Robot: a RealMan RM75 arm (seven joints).
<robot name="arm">
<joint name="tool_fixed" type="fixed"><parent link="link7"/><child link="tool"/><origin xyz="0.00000 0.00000 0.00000" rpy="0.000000 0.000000 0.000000"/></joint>
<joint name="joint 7" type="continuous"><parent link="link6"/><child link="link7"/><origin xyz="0.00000 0.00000 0.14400" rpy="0.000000 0.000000 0.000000"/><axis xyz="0 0 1"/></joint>
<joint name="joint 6" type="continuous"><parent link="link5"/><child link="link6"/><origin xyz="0.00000 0.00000 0.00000" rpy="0.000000 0.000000 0.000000"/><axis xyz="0 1 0"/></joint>
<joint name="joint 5" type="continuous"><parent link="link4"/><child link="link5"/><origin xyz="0.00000 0.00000 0.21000" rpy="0.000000 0.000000 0.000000"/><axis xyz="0 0 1"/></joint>
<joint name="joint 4" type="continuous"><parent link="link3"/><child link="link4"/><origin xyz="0.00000 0.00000 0.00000" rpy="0.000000 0.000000 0.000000"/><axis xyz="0 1 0"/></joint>
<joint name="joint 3" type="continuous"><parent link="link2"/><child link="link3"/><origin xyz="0.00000 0.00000 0.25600" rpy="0.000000 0.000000 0.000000"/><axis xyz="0 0 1"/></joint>
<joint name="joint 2" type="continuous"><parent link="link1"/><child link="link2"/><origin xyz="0.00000 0.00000 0.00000" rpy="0.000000 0.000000 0.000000"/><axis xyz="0 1 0"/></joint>
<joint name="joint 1" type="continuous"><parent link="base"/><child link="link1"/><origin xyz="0.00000 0.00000 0.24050" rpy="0.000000 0.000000 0.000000"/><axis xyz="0 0 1"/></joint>
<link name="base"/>
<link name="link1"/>
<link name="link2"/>
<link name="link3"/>
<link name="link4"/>
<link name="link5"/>
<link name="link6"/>
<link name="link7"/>
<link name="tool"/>
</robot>
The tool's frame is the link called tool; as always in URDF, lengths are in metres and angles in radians. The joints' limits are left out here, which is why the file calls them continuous.
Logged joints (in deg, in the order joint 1, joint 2, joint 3, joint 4, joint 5, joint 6, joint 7), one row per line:
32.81 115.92 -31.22 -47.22 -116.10 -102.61 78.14
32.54 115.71 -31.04 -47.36 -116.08 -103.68 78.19
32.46 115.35 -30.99 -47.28 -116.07 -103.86 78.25
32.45 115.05 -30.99 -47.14 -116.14 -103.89 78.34
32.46 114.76 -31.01 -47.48 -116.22 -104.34 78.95
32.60 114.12 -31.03 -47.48 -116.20 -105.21 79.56
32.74 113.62 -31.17 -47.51 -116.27 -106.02 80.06
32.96 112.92 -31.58 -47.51 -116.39 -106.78 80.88
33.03 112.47 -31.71 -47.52 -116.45 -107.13 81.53
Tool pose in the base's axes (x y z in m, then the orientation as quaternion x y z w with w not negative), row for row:
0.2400 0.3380 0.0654 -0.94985 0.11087 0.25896 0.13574
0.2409 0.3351 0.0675 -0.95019 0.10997 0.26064 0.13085
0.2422 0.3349 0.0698 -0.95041 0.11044 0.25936 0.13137
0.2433 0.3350 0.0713 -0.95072 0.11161 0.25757 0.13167
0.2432 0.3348 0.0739 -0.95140 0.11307 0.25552 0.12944
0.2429 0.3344 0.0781 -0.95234 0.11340 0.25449 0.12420
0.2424 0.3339 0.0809 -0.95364 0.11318 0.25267 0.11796
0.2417 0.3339 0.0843 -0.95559 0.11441 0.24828 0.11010
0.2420 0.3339 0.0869 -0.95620 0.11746 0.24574 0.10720
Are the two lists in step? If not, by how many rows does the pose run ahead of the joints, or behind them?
They are in step.
